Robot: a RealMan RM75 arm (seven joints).
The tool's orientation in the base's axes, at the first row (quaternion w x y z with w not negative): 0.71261 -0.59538 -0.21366 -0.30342
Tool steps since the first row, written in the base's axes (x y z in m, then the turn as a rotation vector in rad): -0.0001 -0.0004 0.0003 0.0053 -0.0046 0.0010; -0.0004 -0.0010 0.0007 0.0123 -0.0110 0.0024; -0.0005 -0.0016 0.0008 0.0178 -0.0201 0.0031; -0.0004 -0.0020 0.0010 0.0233 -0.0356 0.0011; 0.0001 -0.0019 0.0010 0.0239 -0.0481 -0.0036; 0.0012 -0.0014 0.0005 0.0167 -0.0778 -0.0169; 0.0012 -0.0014 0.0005 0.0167 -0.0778 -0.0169; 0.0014 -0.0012 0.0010 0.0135 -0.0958 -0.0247; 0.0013 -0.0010 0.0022 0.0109 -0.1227 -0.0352; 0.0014 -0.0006 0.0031 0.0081 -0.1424 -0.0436; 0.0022 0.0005 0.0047 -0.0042 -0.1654 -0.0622; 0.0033 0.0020 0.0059 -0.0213 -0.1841 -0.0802; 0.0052 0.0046 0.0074 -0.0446 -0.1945 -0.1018
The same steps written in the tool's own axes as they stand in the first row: 0.0002 -0.0003 -0.0003 0.0053 0.0024 -0.0040; 0.0004 -0.0009 -0.0009 0.0125 0.0055 -0.0096; 0.0005 -0.0011 -0.0014 0.0185 0.0078 -0.0180; 0.0007 -0.0012 -0.0018 0.0240 0.0114 -0.0333; 0.0011 -0.0009 -0.0017 0.0235 0.0139 -0.0464; 0.0015 0.0003 -0.0012 0.0147 0.0153 -0.0785; 0.0015 0.0003 -0.0012 0.0147 0.0153 -0.0785; 0.0019 0.0001 -0.0009 0.0104 0.0168 -0.0979; 0.0026 -0.0008 -0.0005 0.0063 0.0197 -0.1264; 0.0032 -0.0013 0.0001 0.0022 0.0217 -0.1475; 0.0046 -0.0018 0.0016 -0.0150 0.0241 -0.1745; 0.0060 -0.0018 0.0033 -0.0361 0.0233 -0.1973; 0.0079 -0.0013 0.0063 -0.0655 0.0218 -0.2131
